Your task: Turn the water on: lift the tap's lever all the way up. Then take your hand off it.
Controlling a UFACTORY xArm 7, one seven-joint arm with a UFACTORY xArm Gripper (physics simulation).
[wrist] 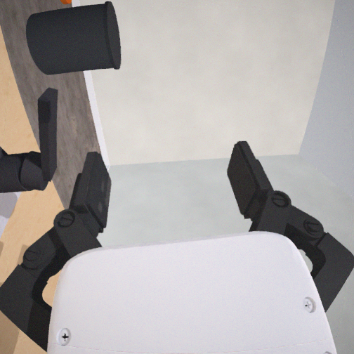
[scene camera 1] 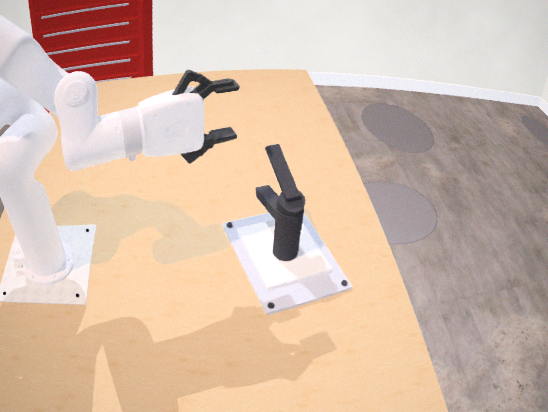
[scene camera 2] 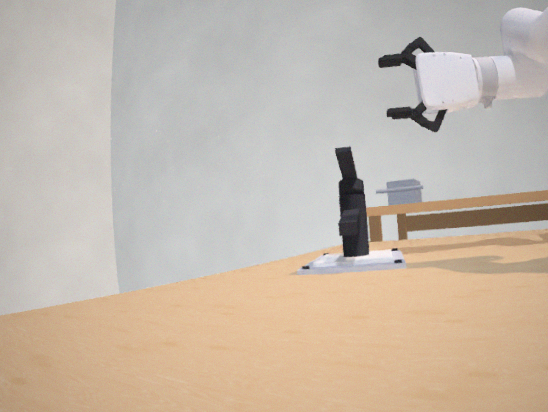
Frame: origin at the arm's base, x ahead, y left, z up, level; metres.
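Where they show: gripper, between the fingertips: [scene camera 1: 235, 108] [scene camera 2: 382, 87]; arm's base, origin of its link: [scene camera 1: 48, 262].
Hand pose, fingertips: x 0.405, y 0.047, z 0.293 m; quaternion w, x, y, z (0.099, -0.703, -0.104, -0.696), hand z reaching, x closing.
Each offset is from my fingertips to the centre of the thing. Level surfaces: height alone.
The black tap [scene camera 1: 287, 232] [scene camera 2: 355, 225] [wrist: 17, 172] stands upright on a white base plate [scene camera 1: 310, 300] [scene camera 2: 325, 270]. Its lever @(dx +0.083, dy -0.010, dz -0.125 m) [scene camera 1: 281, 170] [scene camera 2: 346, 162] [wrist: 48, 135] slants steeply upward from the tap's top. Its short spout @(dx +0.077, dy +0.016, dz -0.218 m) [scene camera 1: 266, 196] [scene camera 2: 349, 223] sticks out below the lever. My gripper [scene camera 1: 230, 109] [scene camera 2: 390, 87] [wrist: 168, 160] is open and empty, with its fingers pointing sideways. It is apart from the lever, higher than the lever's tip and on the robot's side of the tap. In the wrist view the lever is at the left, outside the fingers.
The wooden table @(dz -0.296 m) [scene camera 1: 200, 285] [scene camera 2: 250, 340] carries the tap's plate and the robot's mounting plate [scene camera 1: 75, 260]. A red drawer cabinet [scene camera 1: 141, 40] stands behind the table. A dark cylinder [wrist: 72, 40] shows at the wrist view's upper left. A grey box [scene camera 2: 404, 194] stands on a far bench [scene camera 2: 460, 202].
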